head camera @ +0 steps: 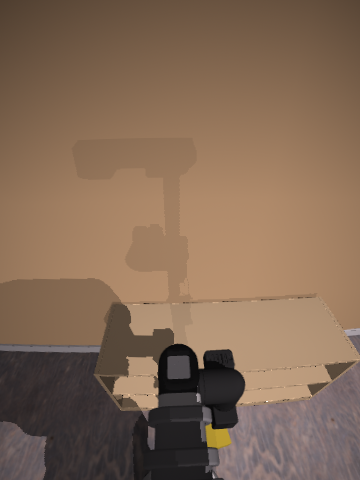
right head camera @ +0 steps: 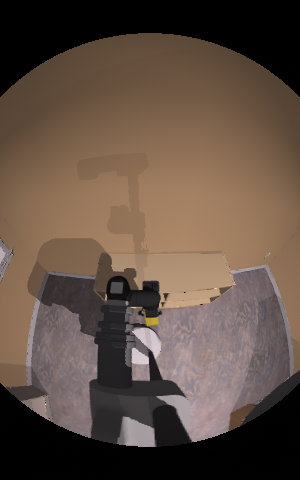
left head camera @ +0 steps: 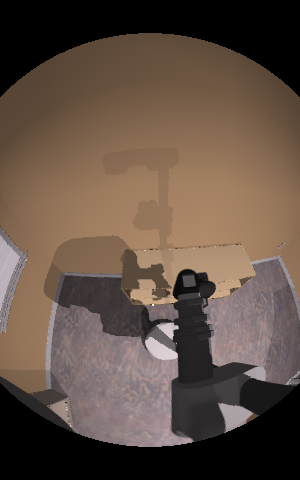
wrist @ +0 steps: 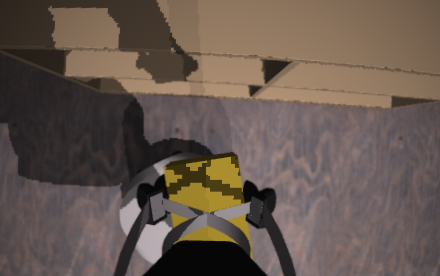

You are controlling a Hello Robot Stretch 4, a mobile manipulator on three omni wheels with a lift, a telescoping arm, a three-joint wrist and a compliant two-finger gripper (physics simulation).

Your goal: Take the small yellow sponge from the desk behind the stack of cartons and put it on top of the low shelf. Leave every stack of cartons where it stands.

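Where they show: gripper, fingertip midpoint: (wrist: 207,192); robot's base at its link origin: (right head camera: 140,344) (left head camera: 165,339).
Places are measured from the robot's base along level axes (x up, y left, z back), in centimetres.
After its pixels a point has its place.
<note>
The small yellow sponge (head camera: 218,436) {y -9.8, x 84.2, z -18.2 cm} (right head camera: 151,321) {y -9.5, x 84.2, z -17.6 cm} (wrist: 205,175) {y -8.4, x 84.2, z -24.7 cm} is between the two fingertips of my gripper (wrist: 207,192) {y -8.6, x 80.9, z -22.5 cm}, which is shut on it. The sponge's far end sticks out past the fingertips. In the left head camera view the arm hides the sponge. The low shelf (head camera: 250,330) {y -36.8, x 58.3, z -61.5 cm} (left head camera: 210,262) {y -40.5, x 58.3, z -61.6 cm} (right head camera: 180,270) {y -36.0, x 58.3, z -61.4 cm} (wrist: 325,30) {y -30.0, x 58.3, z -48.9 cm} stands against the wall ahead, its compartments facing me. In the wrist view the sponge shows over the floor on the near side of the shelf's front edge. Part of a brown carton (right head camera: 242,416) shows at the lower right of the right head camera view.
A white round surface (left head camera: 161,342) {y 4.7, x 18.7, z 1.3 cm} (right head camera: 146,346) {y -6.5, x 18.8, z 0.9 cm} (wrist: 142,225) lies below the arm and gripper. A pale box-like piece of furniture (left head camera: 60,407) (right head camera: 37,406) shows at the lower left. The arm's shadow falls across the wall and the left part of the shelf top.
</note>
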